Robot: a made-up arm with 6 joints.
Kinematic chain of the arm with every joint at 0, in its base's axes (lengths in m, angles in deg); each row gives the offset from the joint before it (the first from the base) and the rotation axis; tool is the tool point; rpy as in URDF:
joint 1: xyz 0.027 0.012 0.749 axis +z
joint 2: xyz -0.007 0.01 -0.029 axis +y
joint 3: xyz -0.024 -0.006 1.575 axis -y
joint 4: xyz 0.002 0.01 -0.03 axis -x
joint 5: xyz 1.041 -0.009 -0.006 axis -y
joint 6: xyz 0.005 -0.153 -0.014 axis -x
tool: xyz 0.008 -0.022 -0.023 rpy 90 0 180
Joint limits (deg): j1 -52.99..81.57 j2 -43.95..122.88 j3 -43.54..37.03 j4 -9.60..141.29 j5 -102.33..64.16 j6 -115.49..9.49
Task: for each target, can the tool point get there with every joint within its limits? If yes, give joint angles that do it. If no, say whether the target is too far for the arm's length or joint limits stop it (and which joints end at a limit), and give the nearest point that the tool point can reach.
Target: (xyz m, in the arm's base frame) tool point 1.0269 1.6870 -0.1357
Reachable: yes | joints 58.99 86.72 10.89 105.61 -25.71 -48.89
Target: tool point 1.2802 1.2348 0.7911
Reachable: yes | joints 44.26 53.23 -15.34 99.25 -54.11 -18.83
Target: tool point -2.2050 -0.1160 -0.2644
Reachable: no: joint limits stop it (at a limit: joint 1, joint 2, joint 3, joint 4, joint 5, joint 6) | nearest point -0.0818 0.3340 -0.4595 | short by 2.179 m
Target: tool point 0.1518 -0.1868 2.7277
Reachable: yes | joints -26.01 -23.37 7.86 46.71 -38.89 -65.59
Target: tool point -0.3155 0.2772 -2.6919
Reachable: no: too far | nearest point 0.0236 0.9165 -1.1176 | short by 1.733 m
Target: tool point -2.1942 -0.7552 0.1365
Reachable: no: joint limits stop it (at a limit: joint 1, joint 2, joint 3, joint 4, joint 6) | nearest point 0.0517 -0.2997 -0.2914 | short by 2.331 m
